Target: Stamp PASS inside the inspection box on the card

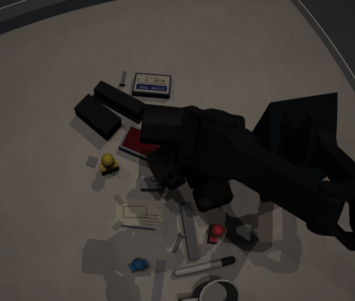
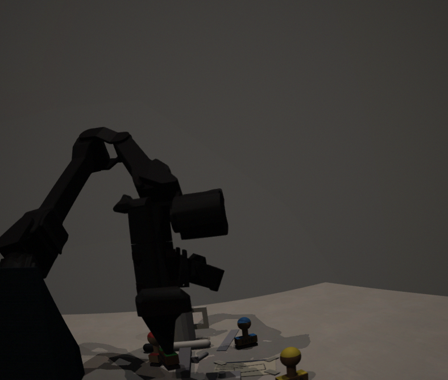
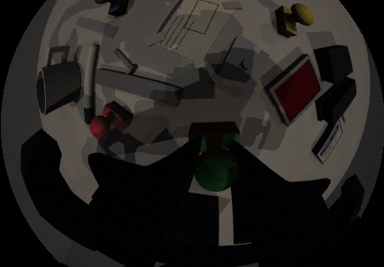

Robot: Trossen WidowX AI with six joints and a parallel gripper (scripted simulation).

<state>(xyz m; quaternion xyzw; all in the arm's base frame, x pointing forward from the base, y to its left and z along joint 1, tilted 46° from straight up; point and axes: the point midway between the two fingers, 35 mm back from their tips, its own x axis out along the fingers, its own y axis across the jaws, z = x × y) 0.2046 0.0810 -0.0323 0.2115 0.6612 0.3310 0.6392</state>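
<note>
Right now the red ink pad is 100 mm to the right of my gripper tip, 80 mm ahead of it and 60 mm below it. From my gripper tip the other things lie so: green-knobbed stamp: right at my gripper tip; red stamp: 120 mm to the left, 50 mm below, 30 mm behind; yellow stamp: 160 mm ahead, 50 mm to the right, 50 mm below.
</note>
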